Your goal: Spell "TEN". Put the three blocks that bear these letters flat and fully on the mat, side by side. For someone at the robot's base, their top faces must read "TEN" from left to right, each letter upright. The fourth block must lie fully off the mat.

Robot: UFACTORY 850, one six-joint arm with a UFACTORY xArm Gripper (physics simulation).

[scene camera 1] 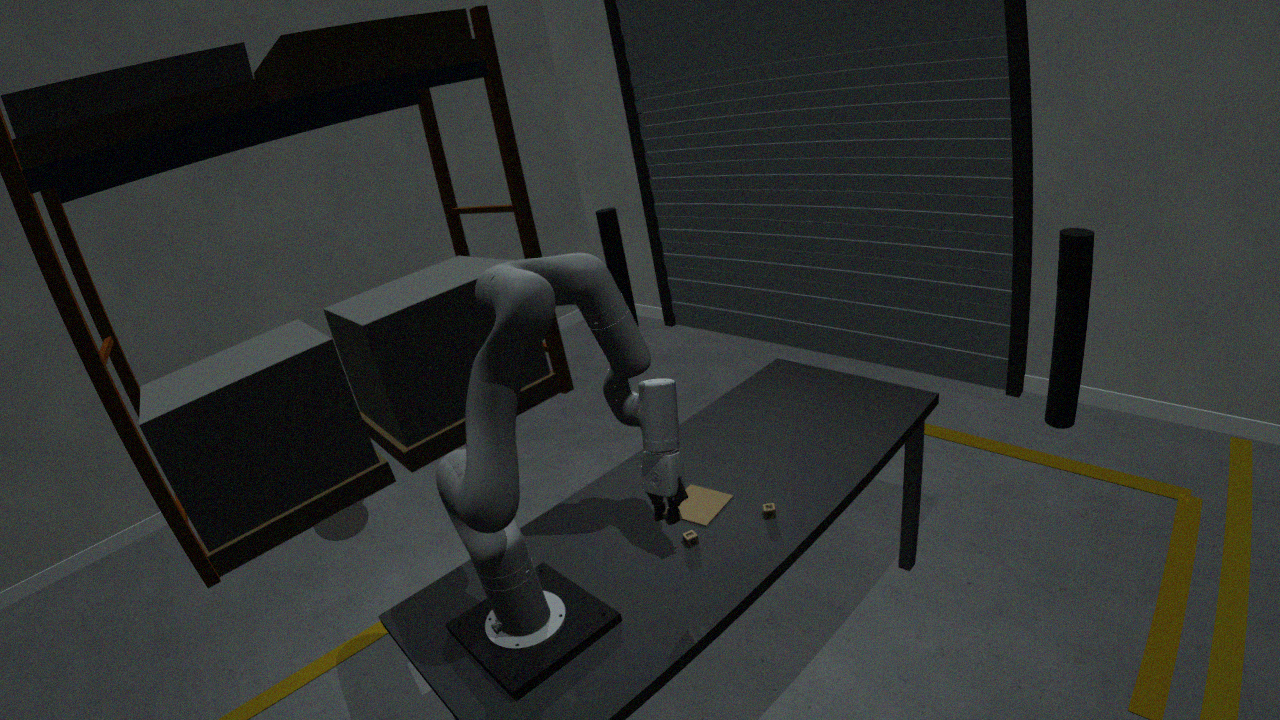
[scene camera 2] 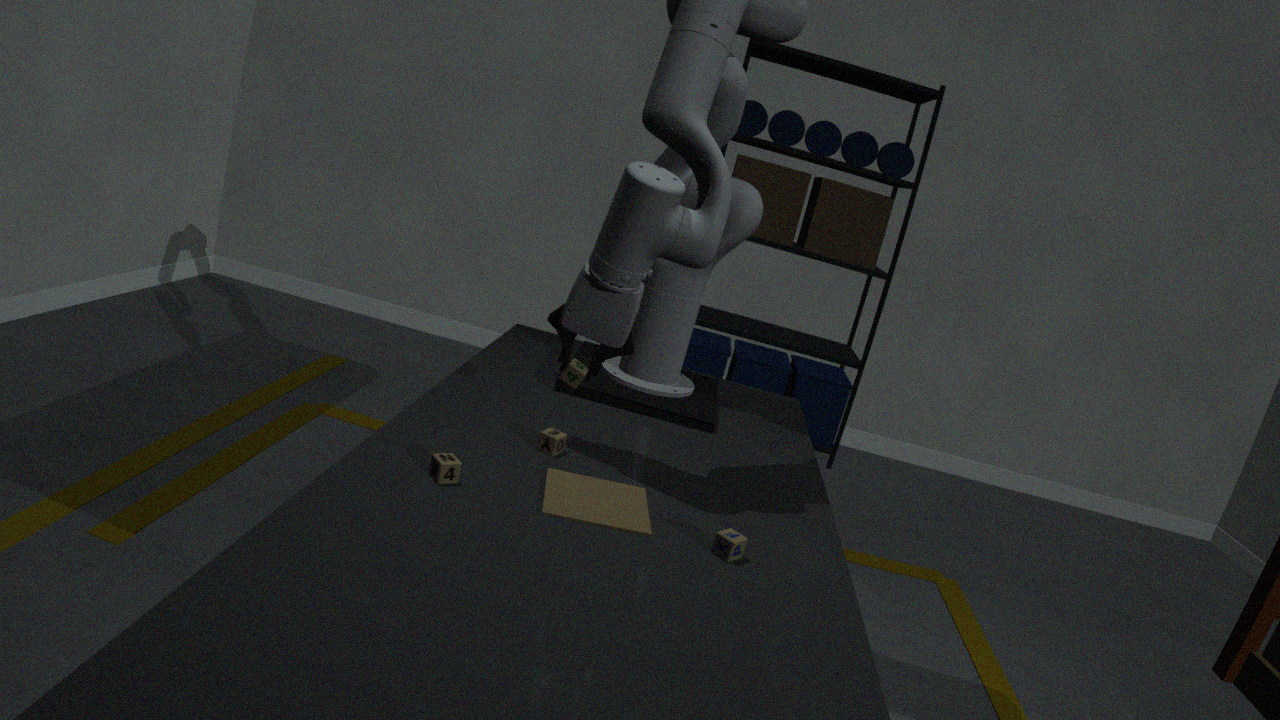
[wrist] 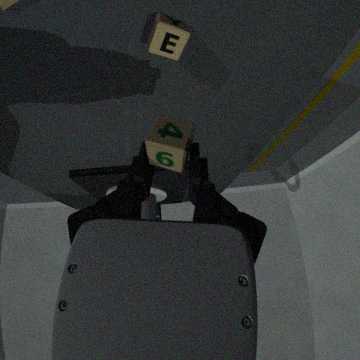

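Observation:
My gripper [scene camera 1: 666, 514] [scene camera 2: 571, 360] [wrist: 170, 153] is shut on a wooden block with green marks [scene camera 2: 573, 373] [wrist: 170, 131] and holds it tilted above the table. Green 4 and 6 or 9 faces show in the wrist view; its letter cannot be told. A black-marked block [scene camera 1: 690, 538] [scene camera 2: 553, 441] [wrist: 169, 41] stands off the mat, an E toward the wrist camera. Another black-marked block [scene camera 1: 768, 510] [scene camera 2: 445, 469] stands farther out, with a 4 on one side. A blue-marked block [scene camera 2: 730, 545] stands on the mat's other side, hidden in scene camera 1. The mat [scene camera 1: 708, 504] [scene camera 2: 597, 501] bears no block.
The dark table [scene camera 1: 805, 402] [scene camera 2: 501, 608] carries the arm's base plate [scene camera 1: 537, 667] [scene camera 2: 702, 417] at one end. A shelf rack [scene camera 2: 905, 210] stands behind the base, and large boxes [scene camera 1: 250, 358] stand on the floor beyond the table.

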